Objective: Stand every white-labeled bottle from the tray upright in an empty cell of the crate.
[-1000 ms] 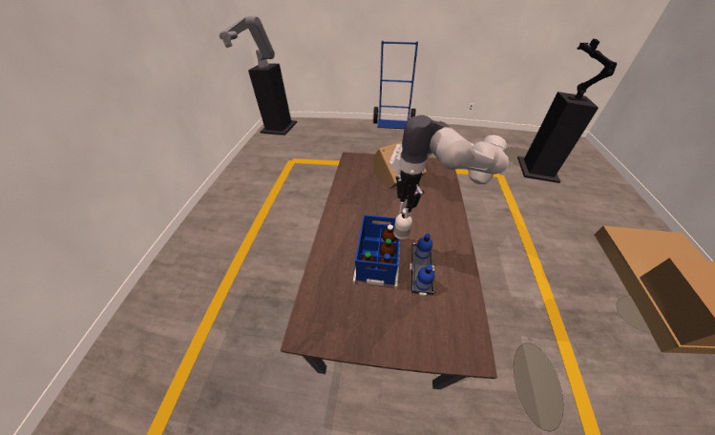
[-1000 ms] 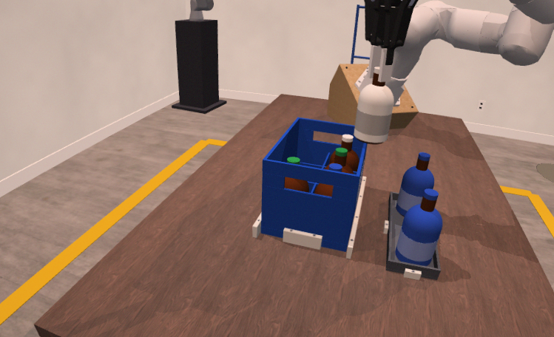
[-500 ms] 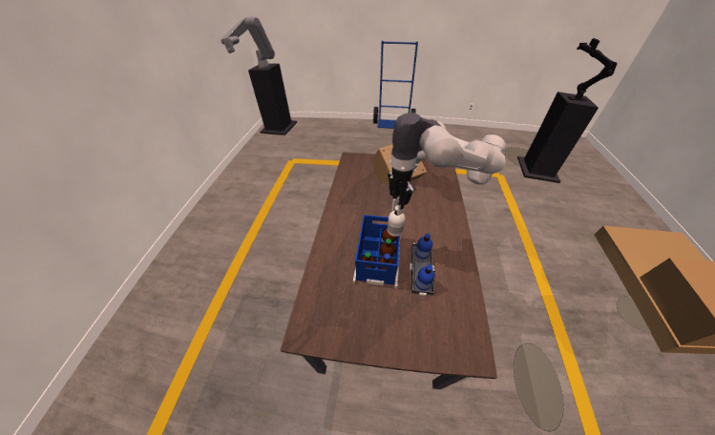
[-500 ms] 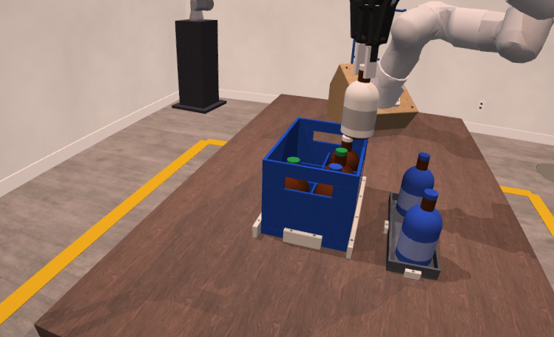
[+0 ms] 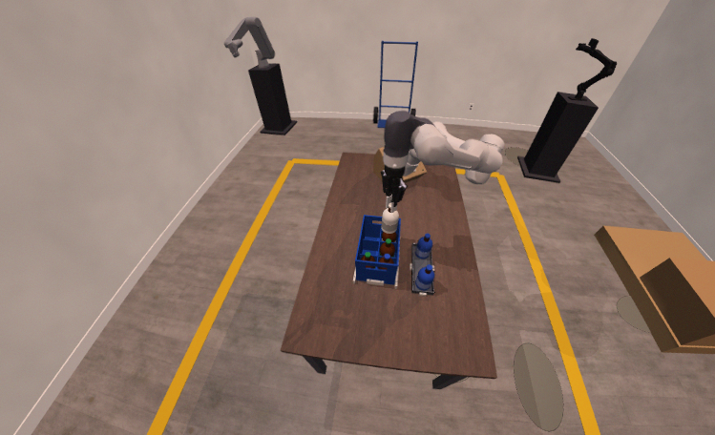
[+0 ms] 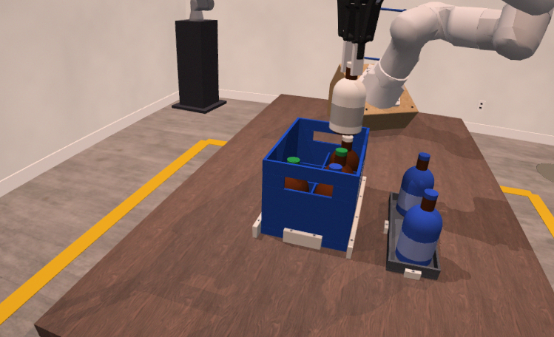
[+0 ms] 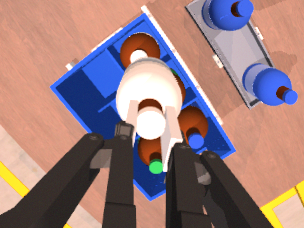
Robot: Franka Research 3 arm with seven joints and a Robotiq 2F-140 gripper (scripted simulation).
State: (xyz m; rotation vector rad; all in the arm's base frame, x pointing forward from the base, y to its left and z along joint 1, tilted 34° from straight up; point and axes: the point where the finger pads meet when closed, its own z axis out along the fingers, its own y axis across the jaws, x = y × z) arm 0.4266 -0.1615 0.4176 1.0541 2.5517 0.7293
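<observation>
Now: the white-labeled bottle 90 mm below my hand. Round my hand: blue-labeled bottle: 270 mm below, 200 mm to the left, 150 mm ahead; then blue crate: 270 mm below, 50 mm ahead, 30 mm to the right.
</observation>
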